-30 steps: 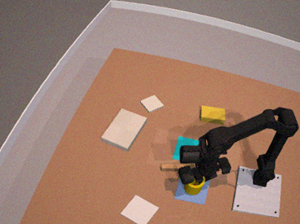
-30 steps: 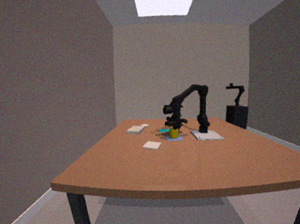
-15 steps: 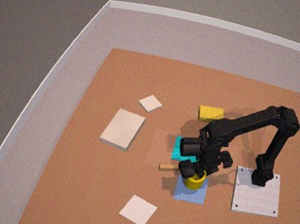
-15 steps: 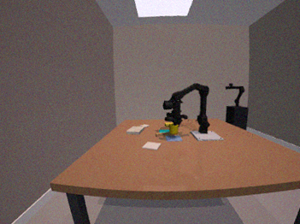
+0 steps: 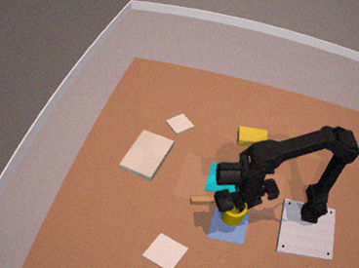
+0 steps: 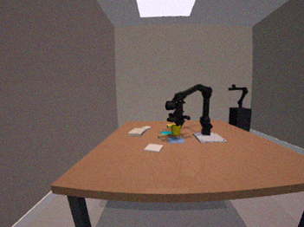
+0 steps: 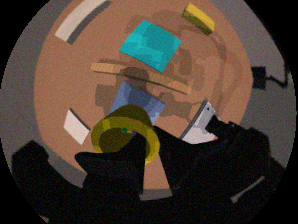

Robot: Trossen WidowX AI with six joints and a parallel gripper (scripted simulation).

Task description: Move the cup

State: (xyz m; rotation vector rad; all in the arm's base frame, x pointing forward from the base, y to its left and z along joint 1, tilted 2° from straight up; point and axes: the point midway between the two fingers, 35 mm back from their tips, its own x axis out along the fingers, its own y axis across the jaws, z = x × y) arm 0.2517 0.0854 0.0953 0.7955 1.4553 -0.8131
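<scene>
The thin wooden bar lies 50 mm ahead of my gripper tip, 70 mm to the right of it and 80 mm below it. The rest, counted from my gripper tip: yellow cup 20 mm ahead, 20 mm to the left.
</scene>
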